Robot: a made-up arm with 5 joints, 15 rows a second.
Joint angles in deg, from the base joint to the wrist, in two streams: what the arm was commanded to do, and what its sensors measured. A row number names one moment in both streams.
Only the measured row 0 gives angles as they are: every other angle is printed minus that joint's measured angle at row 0.
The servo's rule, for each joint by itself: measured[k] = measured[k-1] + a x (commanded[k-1-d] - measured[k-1]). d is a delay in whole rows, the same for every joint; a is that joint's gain. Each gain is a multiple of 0.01, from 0.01 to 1. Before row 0 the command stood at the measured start. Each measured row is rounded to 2 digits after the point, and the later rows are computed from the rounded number. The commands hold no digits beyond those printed.
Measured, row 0:
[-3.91 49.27 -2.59 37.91 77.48]
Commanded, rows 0 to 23:
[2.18 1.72 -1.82 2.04 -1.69]
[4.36 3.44 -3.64 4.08 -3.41]
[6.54 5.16 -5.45 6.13 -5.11]
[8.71 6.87 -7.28 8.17 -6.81]
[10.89 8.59 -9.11 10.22 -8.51]
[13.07 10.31 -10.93 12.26 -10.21]
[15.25 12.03 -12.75 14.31 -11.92]
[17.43 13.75 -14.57 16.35 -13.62]
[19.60 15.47 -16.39 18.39 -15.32]
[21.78 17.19 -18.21 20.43 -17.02]
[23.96 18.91 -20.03 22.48 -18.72]
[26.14 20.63 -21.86 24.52 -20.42]
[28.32 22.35 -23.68 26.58 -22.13]
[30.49 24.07 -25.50 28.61 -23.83]
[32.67 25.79 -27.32 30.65 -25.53]
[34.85 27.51 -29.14 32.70 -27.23]
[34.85 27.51 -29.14 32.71 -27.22]
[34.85 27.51 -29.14 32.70 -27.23]
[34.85 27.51 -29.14 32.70 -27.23]
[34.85 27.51 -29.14 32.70 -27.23]
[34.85 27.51 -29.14 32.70 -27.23]
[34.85 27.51 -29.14 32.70 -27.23]
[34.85 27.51 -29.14 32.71 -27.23]
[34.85 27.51 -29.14 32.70 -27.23]
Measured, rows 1 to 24:
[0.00 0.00 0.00 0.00 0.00]
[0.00 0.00 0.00 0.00 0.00]
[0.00 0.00 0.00 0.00 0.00]
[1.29 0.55 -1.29 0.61 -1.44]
[3.10 1.47 -2.96 1.65 -3.11]
[5.13 2.65 -4.73 2.99 -4.81]
[7.24 4.00 -6.54 4.54 -6.51]
[9.39 5.47 -8.36 6.24 -8.21]
[11.56 7.02 -10.18 8.05 -9.91]
[13.74 8.62 -12.00 9.93 -11.62]
[15.92 10.26 -13.82 11.86 -13.32]
[18.09 11.93 -15.64 13.82 -15.02]
[20.27 13.61 -17.46 15.80 -16.72]
[22.45 15.31 -19.28 17.80 -18.42]
[24.63 17.01 -21.11 19.82 -20.12]
[26.81 18.72 -22.93 21.85 -21.83]
[28.98 20.43 -24.75 23.88 -23.53]
[31.16 22.15 -26.57 25.91 -25.23]
[33.34 23.87 -28.39 27.95 -26.93]
[34.23 25.03 -28.92 29.38 -27.18]
[34.60 25.82 -29.08 30.38 -27.22]
[34.75 26.36 -29.12 31.08 -27.23]
[34.81 26.73 -29.13 31.57 -27.23]
[34.83 26.98 -29.14 31.91 -27.23]
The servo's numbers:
d 3
a 0.59 0.32 0.71 0.30 0.85

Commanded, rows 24 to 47:
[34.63 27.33 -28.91 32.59 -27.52]
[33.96 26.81 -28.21 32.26 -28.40]
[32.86 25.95 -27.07 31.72 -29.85]
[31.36 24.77 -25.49 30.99 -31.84]
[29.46 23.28 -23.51 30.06 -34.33]
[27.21 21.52 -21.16 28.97 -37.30]
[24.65 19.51 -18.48 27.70 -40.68]
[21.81 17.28 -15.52 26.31 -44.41]
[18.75 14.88 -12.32 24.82 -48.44]
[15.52 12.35 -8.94 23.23 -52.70]
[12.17 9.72 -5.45 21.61 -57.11]
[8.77 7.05 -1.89 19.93 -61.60]
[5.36 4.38 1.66 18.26 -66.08]
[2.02 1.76 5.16 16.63 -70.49]
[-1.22 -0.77 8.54 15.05 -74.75]
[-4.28 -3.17 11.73 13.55 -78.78]
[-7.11 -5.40 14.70 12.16 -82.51]
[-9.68 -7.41 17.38 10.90 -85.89]
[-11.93 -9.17 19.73 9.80 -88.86]
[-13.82 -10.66 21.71 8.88 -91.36]
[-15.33 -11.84 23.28 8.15 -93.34]
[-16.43 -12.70 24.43 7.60 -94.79]
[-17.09 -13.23 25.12 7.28 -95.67]
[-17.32 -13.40 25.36 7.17 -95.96]
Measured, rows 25 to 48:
[34.84 27.15 -29.14 32.15 -27.23]
[34.85 27.27 -29.14 32.32 -27.23]
[34.85 27.35 -29.14 32.43 -27.23]
[34.72 27.34 -28.98 32.48 -27.48]
[34.27 27.17 -28.43 32.41 -28.26]
[33.44 26.78 -27.46 32.20 -29.61]
[32.21 26.14 -26.06 31.84 -31.51]
[30.59 25.22 -24.25 31.31 -33.91]
[28.60 24.04 -22.06 30.61 -36.79]
[26.27 22.59 -19.52 29.74 -40.10]
[23.64 20.89 -16.68 28.71 -43.76]
[20.75 18.97 -13.58 27.54 -47.74]
[17.66 16.85 -10.29 26.25 -51.96]
[14.42 14.57 -6.85 24.86 -56.34]
[11.09 12.16 -3.33 23.38 -60.81]
[7.71 9.67 0.21 21.84 -65.29]
[4.35 7.14 3.72 20.28 -69.71]
[1.06 4.61 7.14 18.71 -73.99]
[-2.09 2.12 10.40 17.16 -78.06]
[-5.05 -0.29 13.45 15.66 -81.84]
[-7.78 -2.57 16.24 14.23 -85.28]
[-10.23 -4.68 18.72 12.90 -88.32]
[-12.35 -6.59 20.84 11.69 -90.90]
[-14.11 -8.27 22.57 10.63 -92.97]

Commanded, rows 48 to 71:
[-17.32 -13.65 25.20 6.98 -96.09]
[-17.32 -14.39 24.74 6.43 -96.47]
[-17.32 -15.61 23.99 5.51 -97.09]
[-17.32 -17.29 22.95 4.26 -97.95]
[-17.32 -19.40 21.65 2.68 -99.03]
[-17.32 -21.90 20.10 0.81 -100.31]
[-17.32 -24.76 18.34 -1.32 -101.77]
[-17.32 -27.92 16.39 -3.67 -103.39]
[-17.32 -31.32 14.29 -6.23 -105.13]
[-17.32 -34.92 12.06 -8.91 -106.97]
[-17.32 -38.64 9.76 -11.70 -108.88]
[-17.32 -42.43 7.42 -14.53 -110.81]
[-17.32 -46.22 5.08 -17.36 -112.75]
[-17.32 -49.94 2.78 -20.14 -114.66]
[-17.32 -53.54 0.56 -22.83 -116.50]
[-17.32 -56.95 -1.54 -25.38 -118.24]
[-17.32 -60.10 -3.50 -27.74 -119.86]
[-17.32 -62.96 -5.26 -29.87 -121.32]
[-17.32 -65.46 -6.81 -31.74 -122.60]
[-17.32 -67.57 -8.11 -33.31 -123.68]
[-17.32 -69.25 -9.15 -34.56 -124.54]
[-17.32 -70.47 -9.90 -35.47 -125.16]
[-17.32 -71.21 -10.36 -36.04 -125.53]
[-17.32 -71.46 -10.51 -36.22 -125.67]
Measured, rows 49 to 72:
[-15.48 -9.69 23.89 9.72 -94.52]
[-16.43 -10.82 24.76 8.99 -95.50]
[-16.96 -11.65 25.19 8.44 -95.89]
[-17.17 -12.29 25.20 8.00 -96.06]
[-17.26 -12.96 24.87 7.53 -96.41]
[-17.30 -13.81 24.25 6.92 -96.99]
[-17.31 -14.92 23.33 6.12 -97.81]
[-17.32 -16.35 22.14 5.09 -98.85]
[-17.32 -18.13 20.69 3.81 -100.09]
[-17.32 -20.25 19.02 2.27 -101.52]
[-17.32 -22.70 17.15 0.49 -103.11]
[-17.32 -25.46 15.12 -1.53 -104.83]
[-17.32 -28.49 12.95 -3.74 -106.65]
[-17.32 -31.74 10.69 -6.13 -108.55]
[-17.32 -35.16 8.37 -8.65 -110.47]
[-17.32 -38.70 6.03 -11.26 -112.41]
[-17.32 -42.30 3.72 -13.92 -114.32]
[-17.32 -45.90 1.48 -16.59 -116.17]
[-17.32 -49.44 -0.66 -19.23 -117.93]
[-17.32 -52.85 -2.68 -21.78 -119.57]
[-17.32 -56.09 -4.51 -24.21 -121.06]
[-17.32 -59.09 -6.14 -26.47 -122.37]
[-17.32 -61.80 -7.54 -28.52 -123.48]
[-17.32 -64.18 -8.68 -30.33 -124.38]

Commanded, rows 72 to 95:
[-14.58 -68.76 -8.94 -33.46 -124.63]
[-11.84 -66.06 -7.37 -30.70 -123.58]
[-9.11 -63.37 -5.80 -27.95 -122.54]
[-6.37 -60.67 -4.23 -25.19 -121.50]
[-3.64 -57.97 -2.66 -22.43 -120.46]
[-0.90 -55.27 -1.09 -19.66 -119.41]
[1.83 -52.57 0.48 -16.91 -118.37]
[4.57 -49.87 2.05 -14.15 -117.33]
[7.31 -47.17 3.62 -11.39 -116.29]
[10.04 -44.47 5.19 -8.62 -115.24]
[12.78 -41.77 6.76 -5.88 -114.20]
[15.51 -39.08 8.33 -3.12 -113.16]
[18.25 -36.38 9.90 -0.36 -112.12]
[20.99 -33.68 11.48 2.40 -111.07]
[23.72 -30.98 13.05 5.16 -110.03]
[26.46 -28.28 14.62 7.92 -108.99]
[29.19 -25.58 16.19 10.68 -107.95]
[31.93 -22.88 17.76 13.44 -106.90]
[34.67 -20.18 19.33 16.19 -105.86]
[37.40 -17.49 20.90 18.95 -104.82]
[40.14 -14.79 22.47 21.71 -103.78]
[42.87 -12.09 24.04 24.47 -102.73]
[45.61 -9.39 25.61 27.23 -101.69]
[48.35 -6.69 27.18 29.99 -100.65]
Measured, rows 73 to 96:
[-17.32 -66.19 -9.55 -31.87 -125.04]
[-17.32 -67.80 -10.13 -33.12 -125.46]
[-17.32 -68.97 -10.40 -34.05 -125.64]
[-15.70 -68.90 -9.36 -33.87 -124.78]
[-13.42 -67.99 -7.95 -32.92 -123.76]
[-10.88 -66.51 -6.42 -31.43 -122.72]
[-8.22 -64.64 -4.87 -29.56 -121.68]
[-5.52 -62.51 -3.30 -27.42 -120.64]
[-2.79 -60.19 -1.73 -25.09 -119.59]
[-0.06 -57.75 -0.16 -22.64 -118.55]
[2.67 -55.23 1.41 -20.09 -117.51]
[5.41 -52.65 2.98 -17.48 -116.47]
[8.14 -50.03 4.55 -14.82 -115.42]
[10.88 -47.39 6.12 -12.14 -114.38]
[13.61 -44.73 7.69 -9.43 -113.34]
[16.35 -42.06 9.26 -6.71 -112.30]
[19.09 -39.38 10.84 -3.98 -111.25]
[21.82 -36.69 12.41 -1.24 -110.21]
[24.56 -34.00 13.98 1.51 -109.17]
[27.29 -31.31 15.55 4.26 -108.13]
[30.03 -28.61 17.12 7.01 -107.08]
[32.77 -25.91 18.69 9.76 -106.04]
[35.50 -23.22 20.26 12.52 -105.00]
[38.24 -20.52 21.83 15.28 -103.96]

